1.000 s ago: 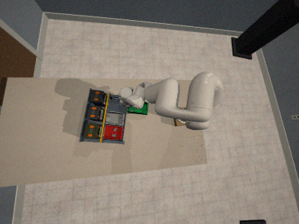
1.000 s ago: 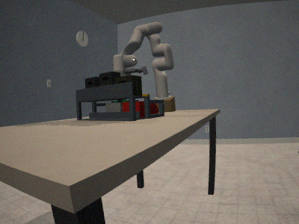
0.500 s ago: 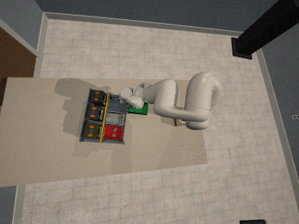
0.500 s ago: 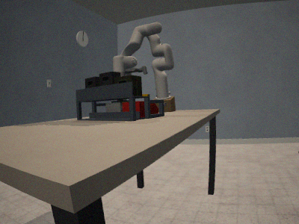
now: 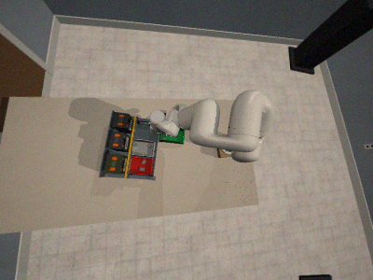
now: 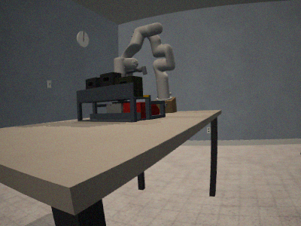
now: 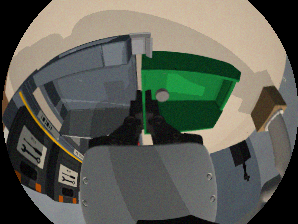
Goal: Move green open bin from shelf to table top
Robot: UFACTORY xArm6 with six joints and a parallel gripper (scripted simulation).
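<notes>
Now: hand 80 mm past the green open bin and 40 mm above it. The rest, counted from my hand: yellow strip: 160 mm ahead, 110 mm to the left, 30 mm above; red bin: 220 mm to the left, 110 mm ahead, 30 mm below; grey bin: 110 mm to the left, 110 mm ahead, 30 mm below.
</notes>
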